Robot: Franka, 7 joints.
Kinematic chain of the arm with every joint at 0, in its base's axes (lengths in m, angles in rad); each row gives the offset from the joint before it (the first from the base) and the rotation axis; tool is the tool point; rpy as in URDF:
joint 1: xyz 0 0 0.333 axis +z
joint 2: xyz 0 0 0 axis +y
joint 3: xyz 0 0 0.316 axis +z
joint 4: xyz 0.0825 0 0 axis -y
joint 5: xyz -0.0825 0 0.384 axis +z
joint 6: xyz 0 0 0 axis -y
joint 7: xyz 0.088 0 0 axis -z
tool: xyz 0 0 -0.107 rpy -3.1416 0 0
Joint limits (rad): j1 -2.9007..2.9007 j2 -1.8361..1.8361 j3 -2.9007..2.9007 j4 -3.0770..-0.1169 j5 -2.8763..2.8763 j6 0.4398..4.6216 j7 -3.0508..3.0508
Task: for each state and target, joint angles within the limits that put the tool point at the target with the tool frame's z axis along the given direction. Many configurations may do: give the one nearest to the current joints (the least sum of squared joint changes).
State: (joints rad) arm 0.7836 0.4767 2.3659 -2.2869 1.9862 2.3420 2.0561
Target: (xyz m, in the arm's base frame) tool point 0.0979 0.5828 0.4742 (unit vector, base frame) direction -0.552 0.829 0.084
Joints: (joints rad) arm -0.0365 0.5580 1.6197 -2.0174 1.8568 2.5956 2.0561
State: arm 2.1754 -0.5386 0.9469 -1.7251 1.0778 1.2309 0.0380
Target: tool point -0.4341 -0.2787 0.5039 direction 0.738 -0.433 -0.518
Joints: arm 2.4985 0.1056 1.0782 -1.8395 0.7461 1.2853 0.0380
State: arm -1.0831 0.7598 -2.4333 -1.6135 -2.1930 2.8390 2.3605
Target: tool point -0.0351 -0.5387 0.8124 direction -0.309 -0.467 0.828
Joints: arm -0.6240 1.2466 -2.3171 -1.4452 -2.2822 2.8863 2.3605
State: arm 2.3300 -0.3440 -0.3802 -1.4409 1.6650 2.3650 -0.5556
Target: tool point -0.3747 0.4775 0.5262 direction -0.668 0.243 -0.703
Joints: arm 2.5019 0.0271 -0.2512 -1.9515 0.7455 2.5621 -0.5556
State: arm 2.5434 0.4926 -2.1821 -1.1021 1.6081 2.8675 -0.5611
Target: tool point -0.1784 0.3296 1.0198 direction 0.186 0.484 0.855
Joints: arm 2.7613 0.9804 -2.4066 -1.0657 1.5733 3.2308 -0.5611
